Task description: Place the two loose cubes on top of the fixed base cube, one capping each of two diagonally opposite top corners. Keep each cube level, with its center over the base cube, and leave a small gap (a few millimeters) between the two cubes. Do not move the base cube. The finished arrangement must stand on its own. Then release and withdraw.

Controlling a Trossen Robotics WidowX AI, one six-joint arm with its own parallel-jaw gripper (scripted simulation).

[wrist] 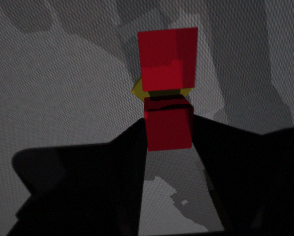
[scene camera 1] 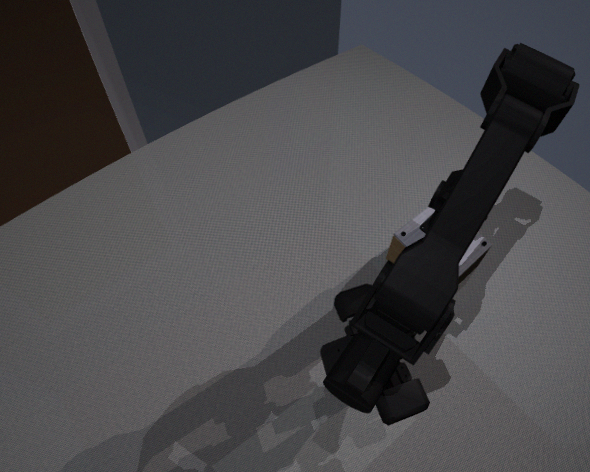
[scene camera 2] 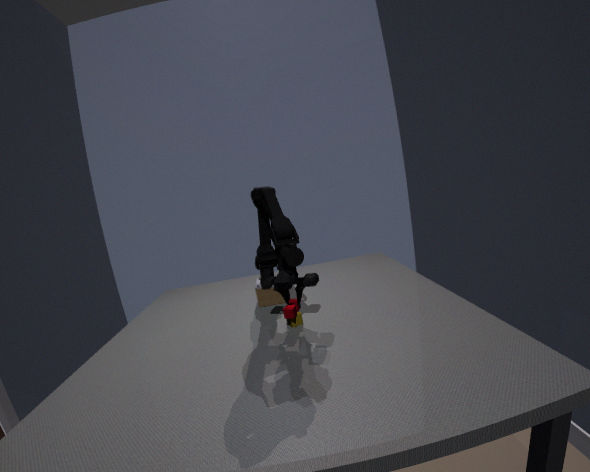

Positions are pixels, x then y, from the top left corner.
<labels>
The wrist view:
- my gripper: 166, 121
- red cube: 169, 119, held by my gripper
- red cube: 167, 57
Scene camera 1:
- my gripper: 370, 368
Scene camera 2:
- my gripper: 294, 305
</labels>
